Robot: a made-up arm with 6 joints. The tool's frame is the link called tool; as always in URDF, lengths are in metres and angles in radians. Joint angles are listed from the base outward.
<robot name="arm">
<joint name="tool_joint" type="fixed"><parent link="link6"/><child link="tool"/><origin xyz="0 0 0" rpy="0 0 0"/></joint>
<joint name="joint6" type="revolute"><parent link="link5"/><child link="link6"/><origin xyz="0 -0.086 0" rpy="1.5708 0 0"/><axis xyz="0 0 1"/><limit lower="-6.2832" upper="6.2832"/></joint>
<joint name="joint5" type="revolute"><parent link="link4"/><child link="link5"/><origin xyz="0 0 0" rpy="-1.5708 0 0"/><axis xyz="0 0 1"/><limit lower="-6.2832" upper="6.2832"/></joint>
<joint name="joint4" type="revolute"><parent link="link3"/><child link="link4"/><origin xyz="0 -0.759 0" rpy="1.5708 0 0"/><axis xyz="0 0 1"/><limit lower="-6.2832" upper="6.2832"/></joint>
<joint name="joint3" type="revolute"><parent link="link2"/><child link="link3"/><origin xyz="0 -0.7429 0" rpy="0 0 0"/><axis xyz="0 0 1"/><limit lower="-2.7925" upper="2.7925"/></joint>
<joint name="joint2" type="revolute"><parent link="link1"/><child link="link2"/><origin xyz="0 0.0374 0" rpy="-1.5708 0 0"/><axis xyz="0 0 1"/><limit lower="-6.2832" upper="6.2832"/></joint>
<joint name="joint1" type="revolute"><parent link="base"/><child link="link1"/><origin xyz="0 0 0.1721" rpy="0 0 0"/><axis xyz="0 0 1"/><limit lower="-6.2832" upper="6.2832"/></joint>
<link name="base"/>
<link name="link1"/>
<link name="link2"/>
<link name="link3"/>
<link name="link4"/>
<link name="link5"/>
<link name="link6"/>
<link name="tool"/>
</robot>
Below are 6 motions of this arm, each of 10 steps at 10 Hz.
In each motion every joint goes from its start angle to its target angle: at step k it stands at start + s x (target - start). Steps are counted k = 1, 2, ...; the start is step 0. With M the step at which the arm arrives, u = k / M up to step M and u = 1 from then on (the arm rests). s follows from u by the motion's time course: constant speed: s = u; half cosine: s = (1 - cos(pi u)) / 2; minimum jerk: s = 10 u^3 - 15 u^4 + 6 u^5.
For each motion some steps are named. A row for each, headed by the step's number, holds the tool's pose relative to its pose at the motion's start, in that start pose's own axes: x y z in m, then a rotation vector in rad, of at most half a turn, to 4 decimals.
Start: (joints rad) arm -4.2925 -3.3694 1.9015 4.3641 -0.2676 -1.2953
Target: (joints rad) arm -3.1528 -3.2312 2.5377 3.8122 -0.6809 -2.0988
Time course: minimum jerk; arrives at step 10
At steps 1, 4, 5, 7, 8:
1: -0.0058 0.0061 0.0001 -0.0059 -0.0089 -0.0079
4: -0.2231 0.2000 -0.0570 -0.1433 -0.3621 -0.2173
5: -0.3513 0.2760 -0.1362 -0.1515 -0.5739 -0.2685
7: -0.5650 0.3091 -0.3201 -0.0363 -0.8826 -0.2297
8: -0.6213 0.2903 -0.3756 0.0259 -0.9405 -0.1891

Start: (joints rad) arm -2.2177 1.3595 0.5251 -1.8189 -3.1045 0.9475
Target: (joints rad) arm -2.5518 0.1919 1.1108 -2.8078 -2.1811 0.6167
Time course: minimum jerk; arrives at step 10
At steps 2, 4, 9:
2: -0.0681 -0.0022 0.0247 0.0468 0.0723 0.0306
4: -0.3424 -0.0027 0.1763 0.2444 0.4279 0.1601
9: -0.7541 0.0124 0.7774 0.5628 1.5095 0.5385

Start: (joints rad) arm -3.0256 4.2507 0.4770 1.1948 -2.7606 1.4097
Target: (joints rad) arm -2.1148 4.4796 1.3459 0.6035 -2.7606 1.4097
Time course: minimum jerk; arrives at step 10
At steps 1, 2, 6, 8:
1: -0.0096 -0.0084 0.0019 -0.0057 0.0118 0.0002
2: -0.0653 -0.0557 0.0152 -0.0377 0.0801 0.0001
6: -0.7303 -0.4092 0.4813 -0.2415 0.8819 -0.2218
8: -0.9356 -0.3785 0.7492 -0.2066 1.1299 -0.4272

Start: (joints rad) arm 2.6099 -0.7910 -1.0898 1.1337 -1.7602 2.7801
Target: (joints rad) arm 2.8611 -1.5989 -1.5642 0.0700 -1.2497 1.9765
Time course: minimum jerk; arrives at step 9
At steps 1, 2, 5, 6, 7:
1: -0.0026 -0.0143 0.0081 0.0089 0.0066 0.0051
2: -0.0133 -0.0943 0.0544 0.0593 0.0484 0.0311
5: 0.1493 -0.6631 0.4318 0.3625 0.6610 0.0463
6: 0.2927 -0.8107 0.5370 0.3646 0.9602 -0.0272
7: 0.4127 -0.8947 0.5959 0.3152 1.1828 -0.0998

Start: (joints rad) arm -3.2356 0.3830 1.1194 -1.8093 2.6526 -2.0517
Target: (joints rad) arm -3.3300 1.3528 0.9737 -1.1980 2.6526 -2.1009
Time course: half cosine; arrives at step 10
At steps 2, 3, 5, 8, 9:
2: -0.0705 -0.0565 -0.0574 -0.0130 0.0410 -0.0930
3: -0.1603 -0.1203 -0.1152 -0.0335 0.0859 -0.2016
5: -0.4345 -0.2758 -0.2198 -0.1159 0.1909 -0.4917
8: -0.8675 -0.4324 -0.2395 -0.2947 0.3001 -0.8847
9: -0.9465 -0.4507 -0.2279 -0.3338 0.3148 -0.9517

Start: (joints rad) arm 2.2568 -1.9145 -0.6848 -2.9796 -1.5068 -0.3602
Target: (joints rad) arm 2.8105 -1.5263 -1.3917 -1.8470 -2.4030 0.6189
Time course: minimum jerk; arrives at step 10
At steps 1, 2, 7, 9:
1: -0.0033 0.0037 -0.0009 0.0068 -0.0024 0.0107
2: -0.0228 0.0245 -0.0070 0.0454 -0.0168 0.0706
7: -0.3864 0.2481 -0.2125 0.4746 -0.4426 0.6270
9: -0.4681 0.2664 -0.2696 0.4825 -0.5651 0.6575

